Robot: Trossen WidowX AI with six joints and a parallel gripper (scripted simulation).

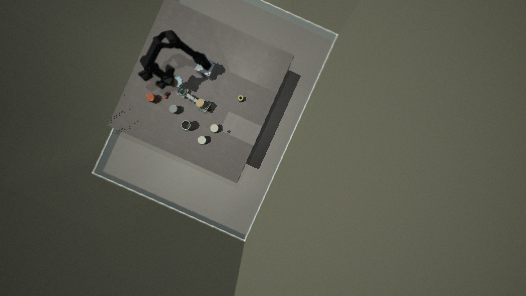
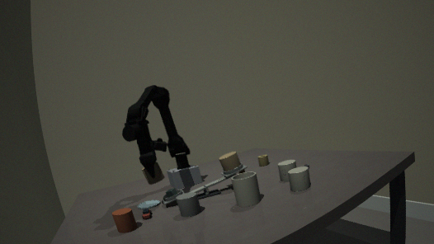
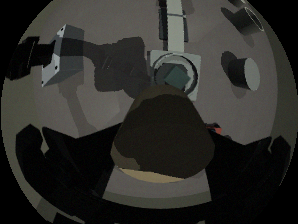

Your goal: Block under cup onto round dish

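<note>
Now: the teal block 8 cm below my gripper tip, 5 cm to the left of it and 2 cm ahead of it. The rest, counted from my gripper tip: grey cup 19 cm ahead, 11 cm to the left, 8 cm below; then red piece 12 cm ahead, 11 cm below, 6 cm to the right; then light blue round dish 12 cm below, 6 cm to the right, 3 cm behind.
</note>
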